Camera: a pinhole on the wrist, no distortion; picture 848 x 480 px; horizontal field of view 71.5 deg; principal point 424.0 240.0 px. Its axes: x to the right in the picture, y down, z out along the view. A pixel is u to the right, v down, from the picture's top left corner.
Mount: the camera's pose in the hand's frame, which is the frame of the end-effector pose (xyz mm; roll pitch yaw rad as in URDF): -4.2 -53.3 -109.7 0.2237 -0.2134 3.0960
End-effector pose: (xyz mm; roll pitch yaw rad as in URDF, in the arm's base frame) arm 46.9 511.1 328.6 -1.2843 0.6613 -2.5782
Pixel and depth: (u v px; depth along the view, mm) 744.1 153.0 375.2
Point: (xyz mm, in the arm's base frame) 288.5 317.2 398.1
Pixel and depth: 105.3 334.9 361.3
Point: -82.0 210.2 243.7
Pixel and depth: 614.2 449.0 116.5
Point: 20.3 496.1 393.2
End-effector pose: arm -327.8 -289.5 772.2 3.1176 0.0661 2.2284
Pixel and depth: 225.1 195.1 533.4
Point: -409.6 -20.0 404.7
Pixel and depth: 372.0 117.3 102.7
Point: -354.0 -274.4 788.5
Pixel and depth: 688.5 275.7 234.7
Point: -295.2 -347.0 636.6
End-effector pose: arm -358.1 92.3 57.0 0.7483 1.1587 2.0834
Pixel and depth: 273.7 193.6 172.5
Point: -356.8 156.8 -1.7
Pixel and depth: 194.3 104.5 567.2
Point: -504.3 569.7 -94.5
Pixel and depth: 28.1 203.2 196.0
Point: -373.3 192.2 -83.7
